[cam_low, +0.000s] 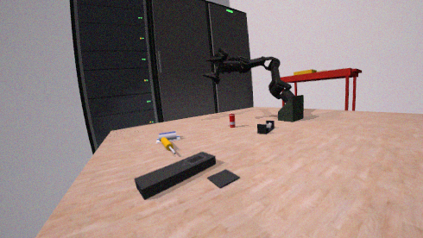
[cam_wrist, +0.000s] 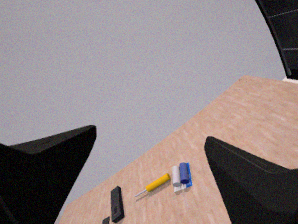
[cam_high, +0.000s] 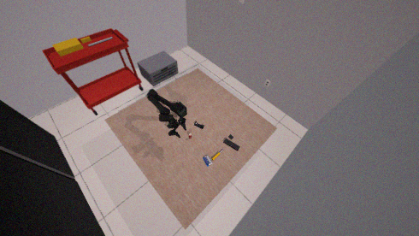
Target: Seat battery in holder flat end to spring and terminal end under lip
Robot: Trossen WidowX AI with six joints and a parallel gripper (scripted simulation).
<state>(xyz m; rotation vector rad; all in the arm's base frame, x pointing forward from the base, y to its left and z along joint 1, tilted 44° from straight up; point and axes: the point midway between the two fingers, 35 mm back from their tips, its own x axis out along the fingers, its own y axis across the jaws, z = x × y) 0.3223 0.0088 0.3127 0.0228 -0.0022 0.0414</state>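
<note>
Now: the battery 70 mm behind my gripper tip, 110 mm to the left of it and 260 mm below it. Also, from my gripper tip: thin black plate (180 mm ahead, 440 mm to the left, 290 mm below); yellow screwdriver (240 mm ahead, 220 mm to the left, 280 mm below); long black bar (240 mm ahead, 390 mm to the left, 280 mm below).
</note>
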